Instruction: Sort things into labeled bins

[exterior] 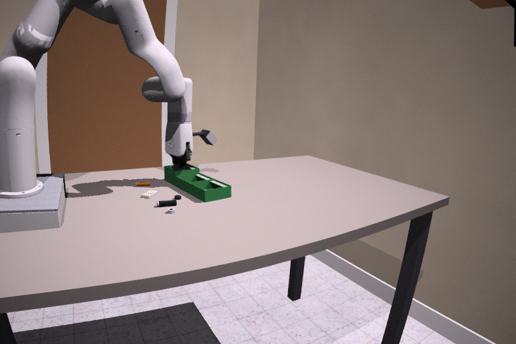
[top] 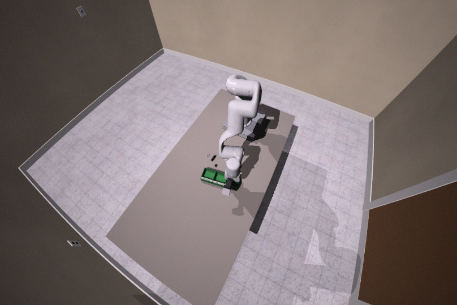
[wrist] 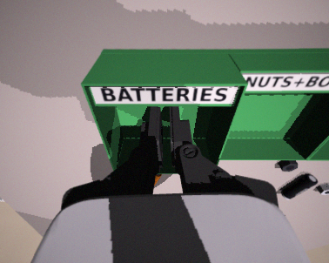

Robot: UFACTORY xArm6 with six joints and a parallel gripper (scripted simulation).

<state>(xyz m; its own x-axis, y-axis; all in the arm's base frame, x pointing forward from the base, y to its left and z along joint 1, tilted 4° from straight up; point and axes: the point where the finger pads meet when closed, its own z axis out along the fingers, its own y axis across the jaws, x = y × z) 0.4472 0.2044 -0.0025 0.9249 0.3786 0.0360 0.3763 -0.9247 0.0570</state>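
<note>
My gripper is now 170 mm to the left of the black nut, 30 mm past it and 30 mm above it. Also, from my hand: white domino: 120 mm to the right, 110 mm behind, 30 mm below; green three-bin tray: 80 mm to the right, 30 mm ahead, 10 mm below; orange battery: 120 mm behind, 30 mm below, 20 mm to the right.
</note>
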